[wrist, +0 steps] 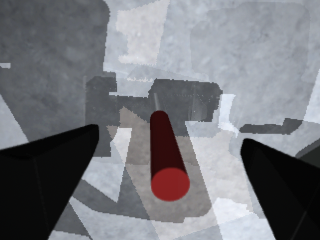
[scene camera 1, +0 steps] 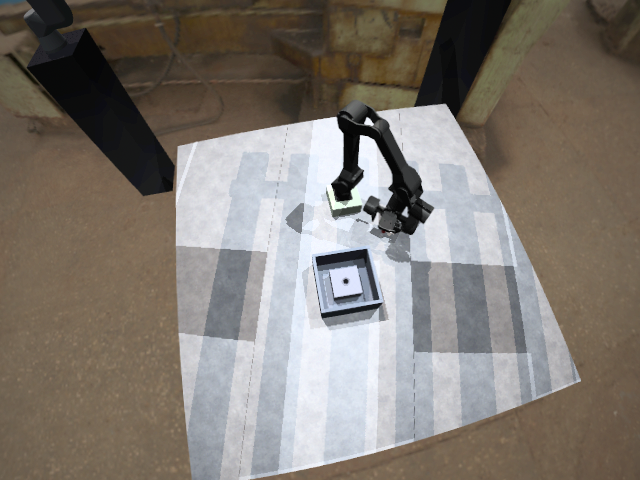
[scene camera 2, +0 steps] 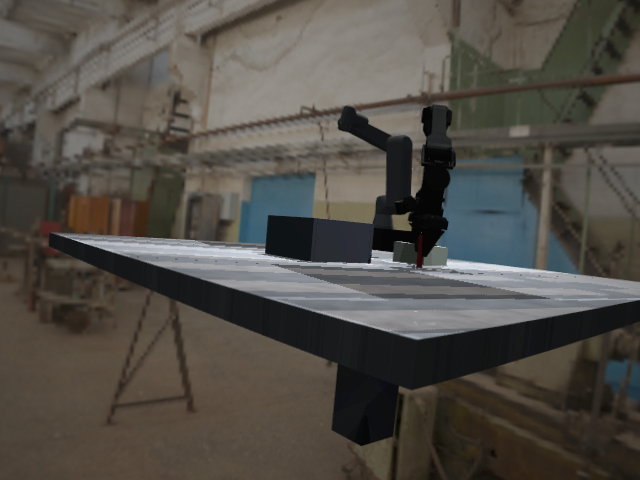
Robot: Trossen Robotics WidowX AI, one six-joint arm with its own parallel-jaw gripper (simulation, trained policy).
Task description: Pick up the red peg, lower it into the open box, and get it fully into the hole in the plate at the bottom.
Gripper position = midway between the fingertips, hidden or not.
Observation:
In view: my gripper [scene camera 2: 420,254], a box [scene camera 2: 311,239], a red peg [wrist: 169,180] and a pale plate [scene camera 1: 352,288].
The box shows as well in scene camera 1 [scene camera 1: 371,298]. My gripper is seen too in the wrist view [wrist: 170,138] and in scene camera 1 [scene camera 1: 384,226]. The wrist view misses the box: it is out of frame. The wrist view misses the pale plate: it is out of frame.

